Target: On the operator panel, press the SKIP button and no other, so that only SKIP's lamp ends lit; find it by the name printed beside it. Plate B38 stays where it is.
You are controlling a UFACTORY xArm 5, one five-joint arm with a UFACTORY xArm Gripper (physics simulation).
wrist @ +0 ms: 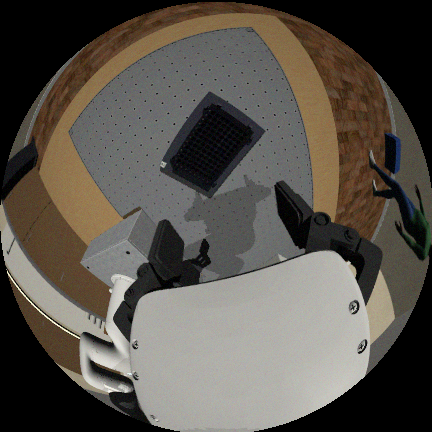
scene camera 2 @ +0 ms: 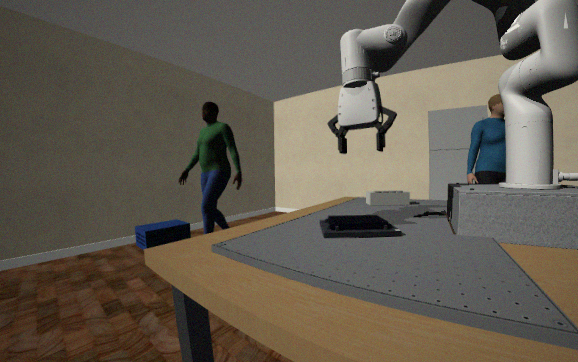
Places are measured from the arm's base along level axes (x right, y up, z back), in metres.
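Pixels of known places: gripper, fingertip midpoint: (wrist: 224, 214) (scene camera 2: 360, 152); arm's base, origin of the base link: (wrist: 128, 283) (scene camera 2: 527, 187).
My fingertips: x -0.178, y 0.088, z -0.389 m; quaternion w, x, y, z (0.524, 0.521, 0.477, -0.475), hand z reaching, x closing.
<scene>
Ahead of a thing's pixels: the offset from my fingertips to its top centre. Level surfaces: height alone.
The operator panel @(dx +0.435, dy -0.126, dz +0.000 m) (scene camera 2: 388, 198) is a small pale box on the far part of the table in the scene view. Its buttons, names and lamps cannot be read there. In the wrist view it is mostly or wholly hidden behind the gripper housing. A black gridded plate @(dx -0.022, dy -0.155, dz -0.005 m) (scene camera 2: 357, 221) (wrist: 212, 145), perhaps B38, sits in a dark tray @(dx -0.022, dy -0.160, dz -0.005 m) (scene camera 2: 360, 234) (wrist: 211, 97) with a small white mark at one corner; no name on it is readable. My gripper (scene camera 2: 361, 147) (wrist: 224, 214) is open and empty, pointing down, high above the table and apart from both plate and panel.
A grey perforated board @(dy -0.182 m) (scene camera 2: 300, 260) (wrist: 125, 100) lies on the wooden table. The arm's base stands on a grey block (scene camera 2: 520, 212) (wrist: 117, 245). A person in green (scene camera 2: 214, 145) (wrist: 417, 225), a person in blue (scene camera 2: 489, 145) and a blue crate (scene camera 2: 162, 234) (wrist: 393, 152) are beyond the table.
</scene>
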